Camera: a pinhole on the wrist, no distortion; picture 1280 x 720 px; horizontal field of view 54.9 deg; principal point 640.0 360.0 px. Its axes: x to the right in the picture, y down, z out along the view. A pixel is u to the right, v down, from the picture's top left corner.
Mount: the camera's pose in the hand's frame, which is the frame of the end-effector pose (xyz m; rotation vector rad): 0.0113 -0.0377 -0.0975 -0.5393 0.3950 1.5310
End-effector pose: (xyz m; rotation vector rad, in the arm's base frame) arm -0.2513 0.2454 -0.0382 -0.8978 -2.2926 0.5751
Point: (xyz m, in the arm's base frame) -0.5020 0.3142 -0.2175
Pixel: outside the picture
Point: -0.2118 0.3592 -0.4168
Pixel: 919.3 500.9
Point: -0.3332 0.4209 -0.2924
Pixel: 795.6 40.4
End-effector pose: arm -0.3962 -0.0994 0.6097 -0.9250 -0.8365 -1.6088
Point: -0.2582 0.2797 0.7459
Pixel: 128.3 434.5
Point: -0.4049 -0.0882 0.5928
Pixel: 211.2 619.0
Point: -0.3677 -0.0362 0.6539
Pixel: 268.4 270.1
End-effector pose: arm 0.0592 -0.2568 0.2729 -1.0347 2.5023 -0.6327
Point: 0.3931 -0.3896 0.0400
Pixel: outside the picture
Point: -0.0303 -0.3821 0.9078
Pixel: behind the camera
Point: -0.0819 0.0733 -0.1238
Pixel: outside the picture
